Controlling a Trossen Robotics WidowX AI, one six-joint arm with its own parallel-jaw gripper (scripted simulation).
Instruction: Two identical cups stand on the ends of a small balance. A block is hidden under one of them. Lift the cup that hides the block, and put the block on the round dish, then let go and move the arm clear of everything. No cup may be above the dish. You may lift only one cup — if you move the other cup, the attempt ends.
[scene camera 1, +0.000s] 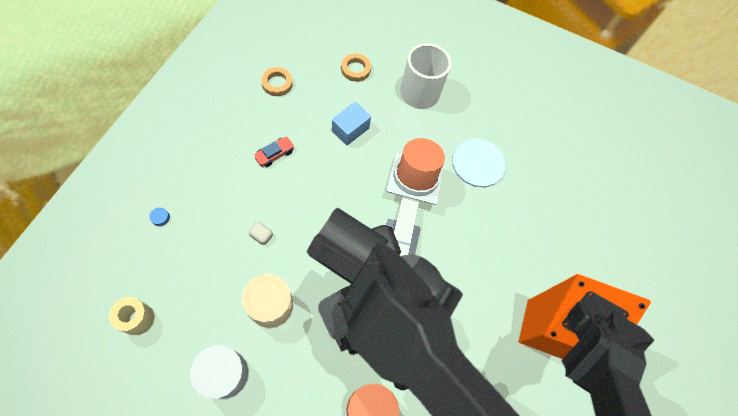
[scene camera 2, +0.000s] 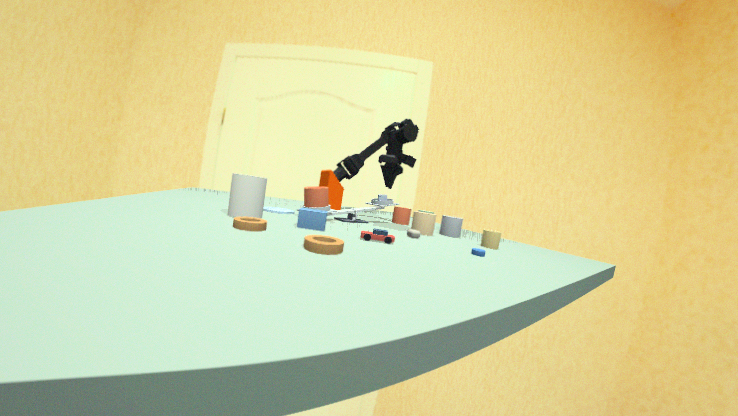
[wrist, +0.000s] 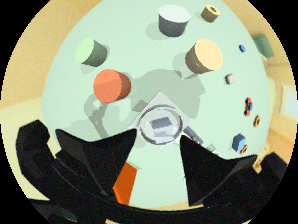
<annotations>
My gripper shows in scene camera 1 (384, 314), in scene camera 2 and in the wrist view. The same spot on my gripper: (wrist: 209, 179) is (scene camera 2: 390, 169).
</annotations>
